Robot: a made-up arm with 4 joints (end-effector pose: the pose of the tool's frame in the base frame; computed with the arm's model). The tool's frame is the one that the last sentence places. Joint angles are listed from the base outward.
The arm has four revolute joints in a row. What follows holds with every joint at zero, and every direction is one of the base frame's.
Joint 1 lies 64.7 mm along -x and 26.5 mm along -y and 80 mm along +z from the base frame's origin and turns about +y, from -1.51 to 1.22 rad.
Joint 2 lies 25.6 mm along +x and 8.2 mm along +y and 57 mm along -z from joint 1 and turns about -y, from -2.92 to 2.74 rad.
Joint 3 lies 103.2 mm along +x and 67.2 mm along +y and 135.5 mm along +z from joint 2 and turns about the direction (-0.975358, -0.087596, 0.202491), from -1.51 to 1.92 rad.
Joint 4 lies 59.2 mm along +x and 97.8 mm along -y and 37.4 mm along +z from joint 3 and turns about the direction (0.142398, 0.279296, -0.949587), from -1.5 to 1.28 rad.
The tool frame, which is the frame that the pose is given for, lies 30.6 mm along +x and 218.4 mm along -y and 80.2 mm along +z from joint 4; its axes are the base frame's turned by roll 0.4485, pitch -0.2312 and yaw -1.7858 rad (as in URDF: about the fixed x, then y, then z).
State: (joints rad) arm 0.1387 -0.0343 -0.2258 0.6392
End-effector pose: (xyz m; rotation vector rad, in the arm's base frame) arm 0.0412 -0.2692 0.1775 -0.2784 -0.0482 -2.3396
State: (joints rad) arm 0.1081 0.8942 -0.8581 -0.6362
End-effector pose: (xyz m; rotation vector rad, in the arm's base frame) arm 0.1103 -0.2548 0.2082 1.5062 -0.6923 -1.0346
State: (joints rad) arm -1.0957 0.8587 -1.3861 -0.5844
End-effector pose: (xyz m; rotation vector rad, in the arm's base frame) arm 0.0416 -0.1681 0.3075 2.2665 -0.8135 0.1399
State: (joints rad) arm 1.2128 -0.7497 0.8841 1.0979
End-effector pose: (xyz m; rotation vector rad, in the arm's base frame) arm 0.2516 -0.0514 -0.1345 -1.8562 -0.2579 -0.7685
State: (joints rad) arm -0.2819 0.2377 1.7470 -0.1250
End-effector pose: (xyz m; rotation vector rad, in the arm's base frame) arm -0.0523 0.2496 0.4856 -0.8082 -2.1616 -0.6057
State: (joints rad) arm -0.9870 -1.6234 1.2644 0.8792
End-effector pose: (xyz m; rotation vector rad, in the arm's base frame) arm 0.2978 0.0397 0.3936 -0.9416 -1.3293 -1.3861
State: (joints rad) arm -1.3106 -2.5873 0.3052 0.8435
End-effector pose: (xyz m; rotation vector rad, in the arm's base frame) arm 0.3153 -0.1977 0.1332 -1.5947 -0.0682 -1.6266
